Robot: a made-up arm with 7 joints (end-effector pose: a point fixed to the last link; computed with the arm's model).
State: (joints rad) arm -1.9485 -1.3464 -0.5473 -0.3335 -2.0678 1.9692 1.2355
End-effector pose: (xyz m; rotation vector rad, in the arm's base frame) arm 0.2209 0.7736 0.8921 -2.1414 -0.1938 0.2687
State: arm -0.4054 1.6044 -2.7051 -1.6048 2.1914 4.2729 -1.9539
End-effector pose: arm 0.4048 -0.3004 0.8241 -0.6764 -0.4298 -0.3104
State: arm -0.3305 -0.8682 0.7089 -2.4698 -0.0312 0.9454 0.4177
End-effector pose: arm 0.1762 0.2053 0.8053 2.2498 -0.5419 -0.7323
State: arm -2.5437 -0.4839 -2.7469 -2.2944 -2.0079 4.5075 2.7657
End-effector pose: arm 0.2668 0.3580 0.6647 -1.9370 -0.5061 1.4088
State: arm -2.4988 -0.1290 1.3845 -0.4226 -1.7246 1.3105 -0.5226
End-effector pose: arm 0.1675 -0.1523 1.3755 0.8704 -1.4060 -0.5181
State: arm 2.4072 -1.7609 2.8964 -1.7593 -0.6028 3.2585 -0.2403
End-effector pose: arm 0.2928 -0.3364 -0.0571 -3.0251 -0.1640 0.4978
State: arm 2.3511 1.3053 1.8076 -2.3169 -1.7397 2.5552 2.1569
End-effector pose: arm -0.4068 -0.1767 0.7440 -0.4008 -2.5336 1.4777
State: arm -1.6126 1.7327 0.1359 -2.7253 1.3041 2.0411 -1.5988
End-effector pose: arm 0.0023 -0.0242 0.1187 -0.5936 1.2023 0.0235
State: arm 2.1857 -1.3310 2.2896 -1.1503 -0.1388 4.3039 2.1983
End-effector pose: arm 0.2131 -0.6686 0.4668 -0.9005 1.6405 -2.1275
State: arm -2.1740 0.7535 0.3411 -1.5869 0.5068 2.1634 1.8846
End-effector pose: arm -0.3067 -0.7176 0.5528 1.1704 2.2144 0.2198
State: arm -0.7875 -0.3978 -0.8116 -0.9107 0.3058 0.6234 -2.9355
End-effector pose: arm -0.1882 -0.2385 1.2492 1.9137 2.0295 0.4847
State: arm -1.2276 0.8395 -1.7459 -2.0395 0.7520 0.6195 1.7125
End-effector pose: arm -0.3889 -0.3364 0.7004 1.7589 1.2934 1.0734
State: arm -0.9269 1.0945 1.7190 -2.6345 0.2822 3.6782 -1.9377
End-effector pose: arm 0.4565 0.0504 0.6595 -1.4582 -1.7340 -1.7002
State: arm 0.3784 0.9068 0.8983 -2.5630 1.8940 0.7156 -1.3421
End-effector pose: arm 0.0925 0.4448 0.4405 -0.1783 0.2397 1.0668
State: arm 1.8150 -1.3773 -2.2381 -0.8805 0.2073 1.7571 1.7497
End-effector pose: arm 0.5029 -0.7254 0.4074 -0.4377 2.0744 0.8618
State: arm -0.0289 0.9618 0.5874 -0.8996 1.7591 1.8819 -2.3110
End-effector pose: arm 0.8434 0.1820 0.6367 -0.7316 -0.9288 -1.7547
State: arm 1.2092 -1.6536 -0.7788 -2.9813 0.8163 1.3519 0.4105
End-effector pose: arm 0.1373 -0.0900 0.6865 -1.4514 -0.8966 1.1755
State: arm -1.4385 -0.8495 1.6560 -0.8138 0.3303 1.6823 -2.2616
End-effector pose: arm 0.2972 0.6683 1.0117 0.2278 2.3195 -0.0533
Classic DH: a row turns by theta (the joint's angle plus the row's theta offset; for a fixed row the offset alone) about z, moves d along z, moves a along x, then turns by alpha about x. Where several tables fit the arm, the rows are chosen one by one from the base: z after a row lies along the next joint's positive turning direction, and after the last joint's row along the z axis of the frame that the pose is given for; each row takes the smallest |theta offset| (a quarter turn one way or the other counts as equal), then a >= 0, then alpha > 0; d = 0 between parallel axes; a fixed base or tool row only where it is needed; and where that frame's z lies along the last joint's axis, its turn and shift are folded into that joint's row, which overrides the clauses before.
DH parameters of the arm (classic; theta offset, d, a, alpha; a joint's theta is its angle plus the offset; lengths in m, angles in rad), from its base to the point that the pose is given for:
joint 1: 0 0.502 0 -1.5708
joint 2: 0 0 0 1.5708
joint 3: 0 0.443 0.1214 1.5708
joint 4: 0 0 -0.0712 -1.5708
joint 5: 0 0.3313 0 1.5708
joint 6: 0 0 0.1085 1.5708
joint 7: 0 0 0 0

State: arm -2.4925 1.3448 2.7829 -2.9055 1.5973 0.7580 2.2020
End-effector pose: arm 0.0186 -0.0200 0.8061 1.7669 -0.4617 -2.3596
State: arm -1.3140 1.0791 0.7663 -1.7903 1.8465 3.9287 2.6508
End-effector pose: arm 0.3408 -0.4674 0.4213 2.8237 1.0206 -0.0830
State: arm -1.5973 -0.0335 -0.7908 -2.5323 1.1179 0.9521 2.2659
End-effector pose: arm -0.2510 -0.3088 0.6365 1.0957 0.8974 1.3231
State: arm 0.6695 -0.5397 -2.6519 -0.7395 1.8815 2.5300 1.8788
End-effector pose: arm -0.4876 -0.5031 0.9759 0.8726 0.5042 -0.8423
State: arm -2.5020 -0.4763 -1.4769 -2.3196 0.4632 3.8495 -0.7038
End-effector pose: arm -0.1110 0.4319 0.8332 -0.9957 -1.4965 -0.7006
